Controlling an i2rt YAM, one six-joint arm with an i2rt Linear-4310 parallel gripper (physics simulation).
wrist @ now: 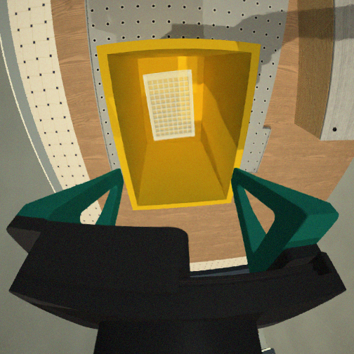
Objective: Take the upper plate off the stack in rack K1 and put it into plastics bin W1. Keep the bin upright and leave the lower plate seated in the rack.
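The yellow plastics bin W1 [178,206] stands upright with its open top facing the camera, in the upper middle of the wrist view. A pale, see-through plate [170,106] with a grid of wells lies at the bottom of the bin, slightly turned, toward its far left part. My gripper [176,174] is open, with its two green fingers wide apart above the near end of the bin and nothing between them. Rack K1 and the lower plate do not show in this view.
A grey perforated panel [145,22] lies beneath and behind the bin on the wooden table [75,75]. A cream dotted strip [37,75] runs along the left. A block with wooden side and grey top [340,90] stands at the right. A dark shadow crosses the back.
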